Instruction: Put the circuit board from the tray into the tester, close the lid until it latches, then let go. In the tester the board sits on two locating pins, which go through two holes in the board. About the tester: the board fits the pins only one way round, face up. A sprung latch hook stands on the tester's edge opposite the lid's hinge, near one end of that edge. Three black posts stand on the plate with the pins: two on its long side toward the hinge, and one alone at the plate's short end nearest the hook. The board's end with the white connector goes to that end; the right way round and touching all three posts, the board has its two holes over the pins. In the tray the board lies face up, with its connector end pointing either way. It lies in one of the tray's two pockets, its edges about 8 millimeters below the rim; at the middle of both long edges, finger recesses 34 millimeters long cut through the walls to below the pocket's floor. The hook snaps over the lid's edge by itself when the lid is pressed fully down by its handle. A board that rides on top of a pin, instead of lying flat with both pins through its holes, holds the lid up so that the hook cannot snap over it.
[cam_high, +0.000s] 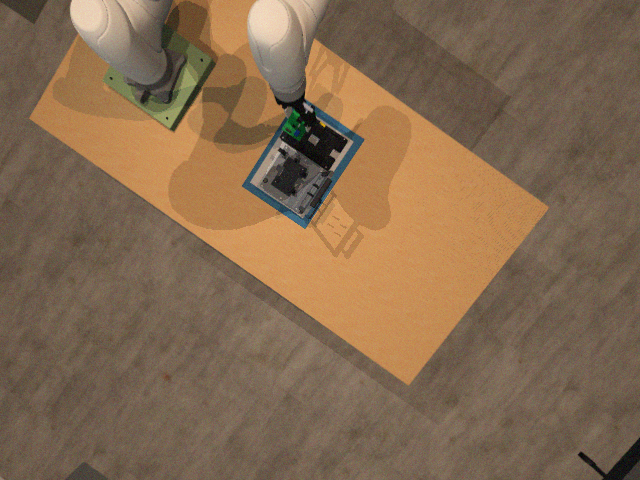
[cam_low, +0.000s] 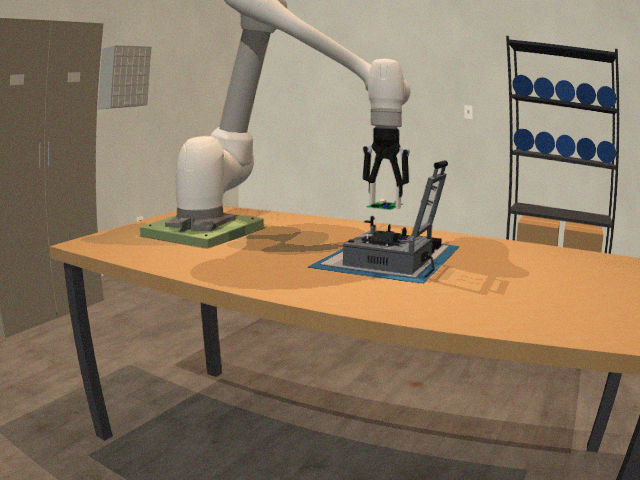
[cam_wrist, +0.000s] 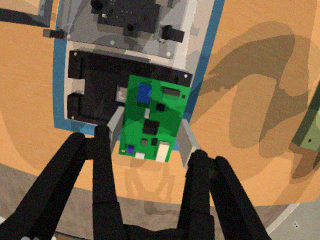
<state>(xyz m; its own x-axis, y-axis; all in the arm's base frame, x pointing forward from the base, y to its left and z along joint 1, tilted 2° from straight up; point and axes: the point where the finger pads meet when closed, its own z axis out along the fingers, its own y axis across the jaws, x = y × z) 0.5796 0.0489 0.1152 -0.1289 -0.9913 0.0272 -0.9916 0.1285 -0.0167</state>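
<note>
Right now my hand is 70 mm short of the grey tester, 140 mm to the left of it and 30 mm above it. Also, from my hand: green circuit board 20 mm below; then lid 160 mm ahead, 190 mm to the right, 40 mm above; then latch hook 20 mm behind, 110 mm to the right, 50 mm below.
</note>
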